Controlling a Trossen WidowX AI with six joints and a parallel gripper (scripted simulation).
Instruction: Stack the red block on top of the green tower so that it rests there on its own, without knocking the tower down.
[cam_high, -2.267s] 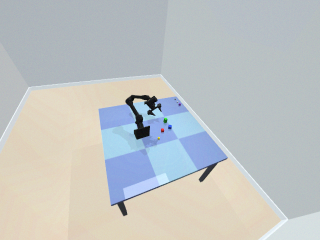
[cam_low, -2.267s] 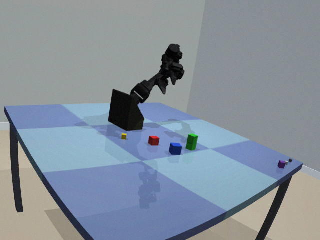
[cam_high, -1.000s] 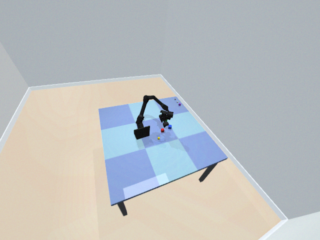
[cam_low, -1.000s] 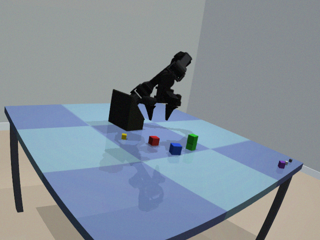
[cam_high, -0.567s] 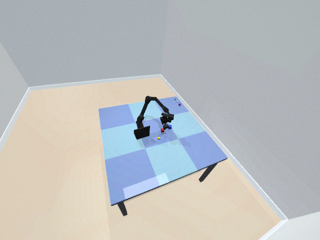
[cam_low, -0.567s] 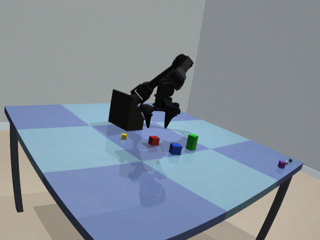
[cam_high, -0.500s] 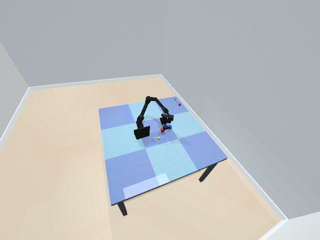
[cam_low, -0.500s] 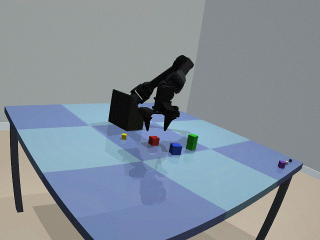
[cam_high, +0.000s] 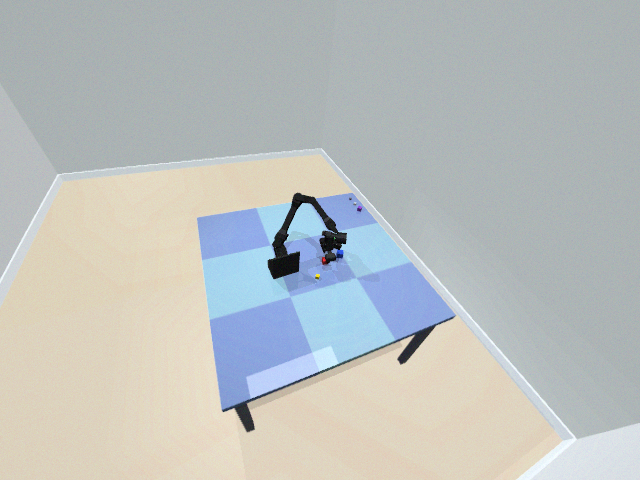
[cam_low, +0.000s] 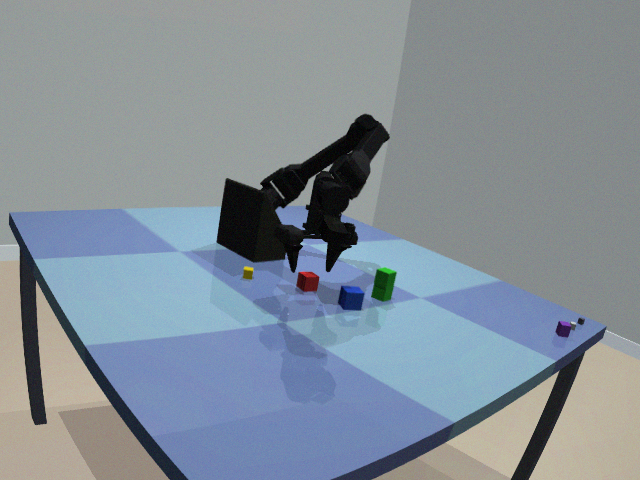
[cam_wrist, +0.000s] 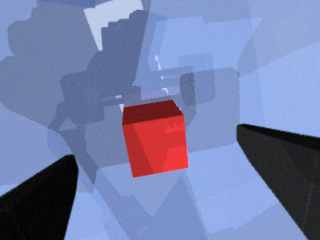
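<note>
My gripper tip is now 20 mm above the red block. Also, from my gripper tip: blue block: 120 mm ahead, 10 mm to the left, 20 mm below; small yellow block: 110 mm behind, 90 mm to the right, 30 mm below; purple block: 550 mm ahead, 380 mm to the left, 30 mm below.
</note>
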